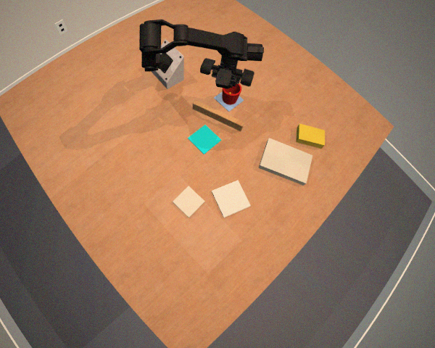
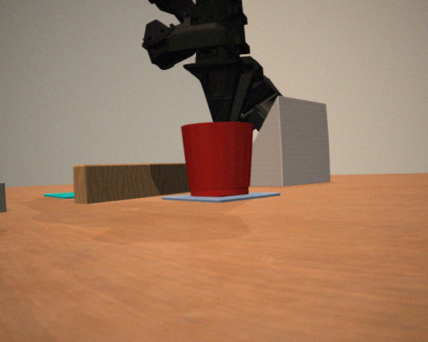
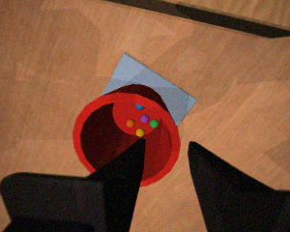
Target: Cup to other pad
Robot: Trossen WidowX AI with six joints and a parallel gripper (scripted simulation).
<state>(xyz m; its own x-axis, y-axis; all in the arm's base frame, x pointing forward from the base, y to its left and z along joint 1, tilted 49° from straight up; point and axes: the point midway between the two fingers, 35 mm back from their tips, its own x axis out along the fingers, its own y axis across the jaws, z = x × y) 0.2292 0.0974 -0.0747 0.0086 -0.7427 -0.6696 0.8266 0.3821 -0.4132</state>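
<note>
The red cup is 30 mm below my gripper tip, 20 mm ahead of it and 10 mm to the left of it. From my gripper tip the other things lie so: yellow block: 350 mm ahead, 160 mm to the left, 60 mm below; wooden block: 80 mm to the right, 60 mm below, 60 mm ahead; light blue pad: 80 mm below, 20 mm ahead, 10 mm to the left.
</note>
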